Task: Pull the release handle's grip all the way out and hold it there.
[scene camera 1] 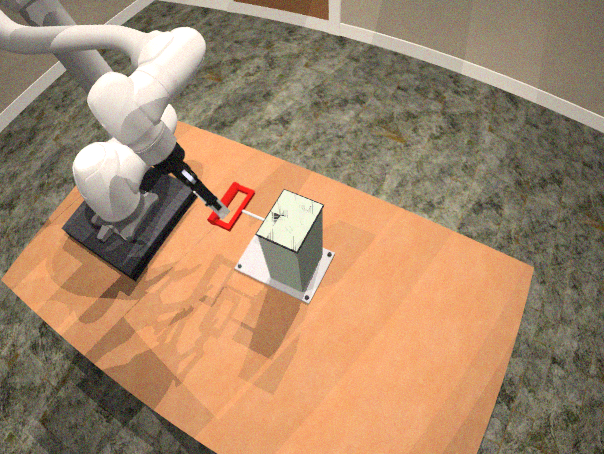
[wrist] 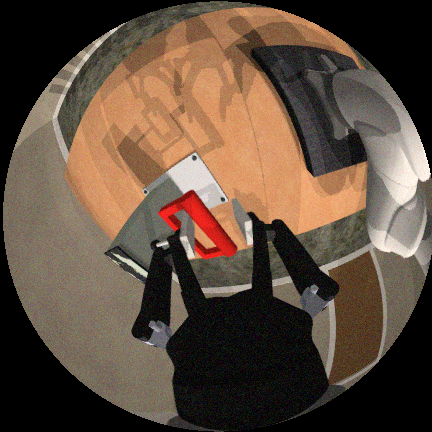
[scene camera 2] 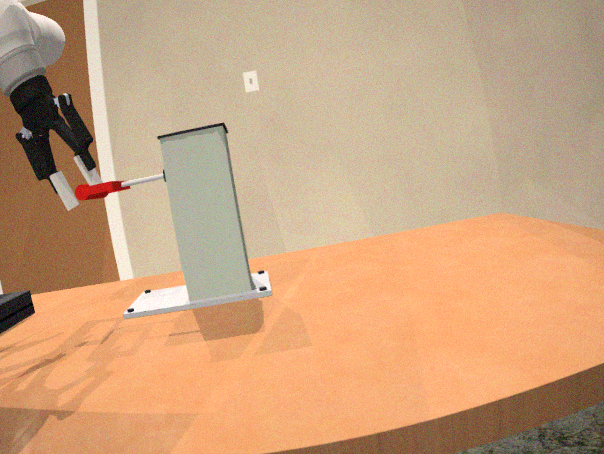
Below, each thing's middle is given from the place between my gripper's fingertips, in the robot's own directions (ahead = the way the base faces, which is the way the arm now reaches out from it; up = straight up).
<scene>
My hand is 190 mm above the white base plate (scene camera 2: pixel 172 299), 160 mm short of it and 10 mm to the right of it.
</scene>
